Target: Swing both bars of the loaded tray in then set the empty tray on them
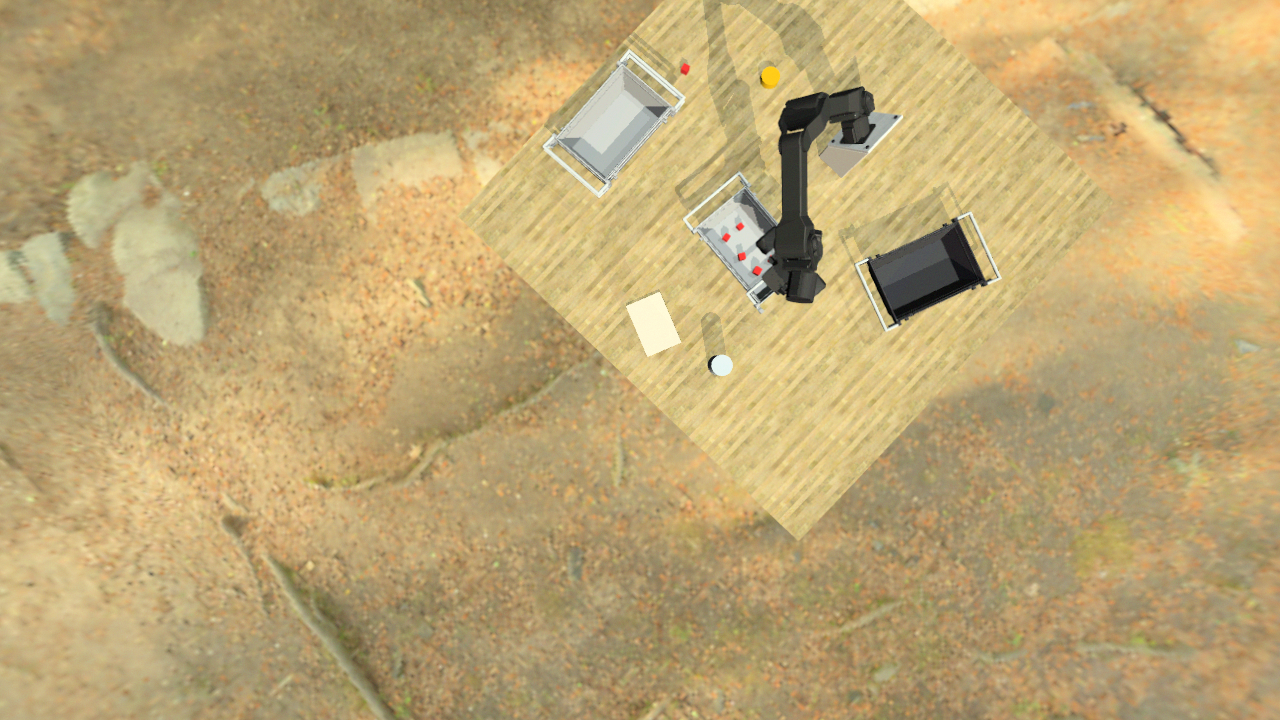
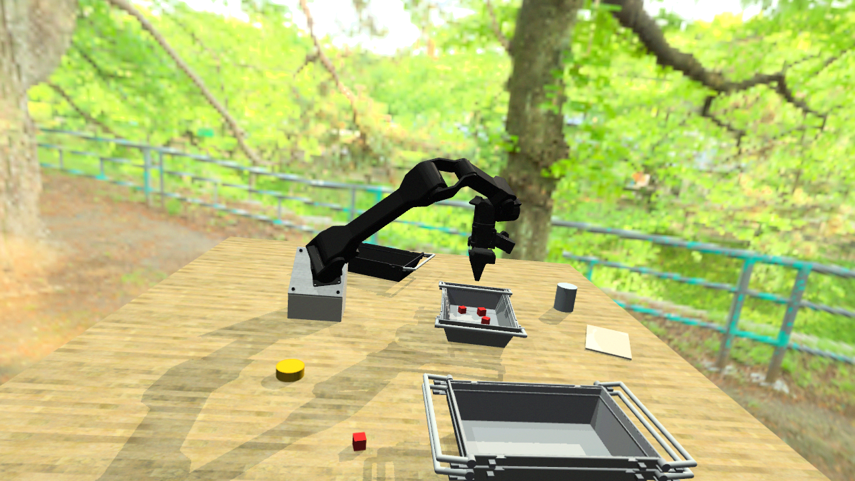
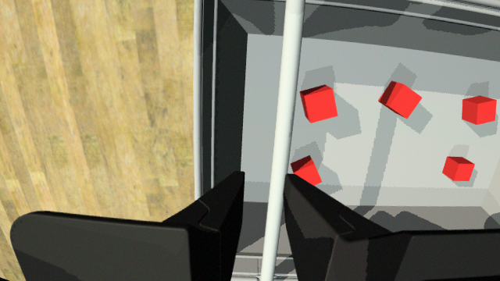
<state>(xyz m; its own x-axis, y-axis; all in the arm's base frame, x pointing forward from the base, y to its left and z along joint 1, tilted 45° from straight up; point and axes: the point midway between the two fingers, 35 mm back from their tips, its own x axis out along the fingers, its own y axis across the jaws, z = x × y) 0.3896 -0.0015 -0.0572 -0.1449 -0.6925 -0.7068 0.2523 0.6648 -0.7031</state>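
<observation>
Now: gripper tip 32 cm to the right of the dark tray, 23 cm past it and 4 cm above it. From my gripper tip the other things lie so: cream card (29 cm ahead, 19 cm to the right, 8 cm below); then grey cylinder (28 cm ahead, 5 cm below, 2 cm to the left); then yellow disc (45 cm behind, 32 cm to the right, 8 cm below).
</observation>
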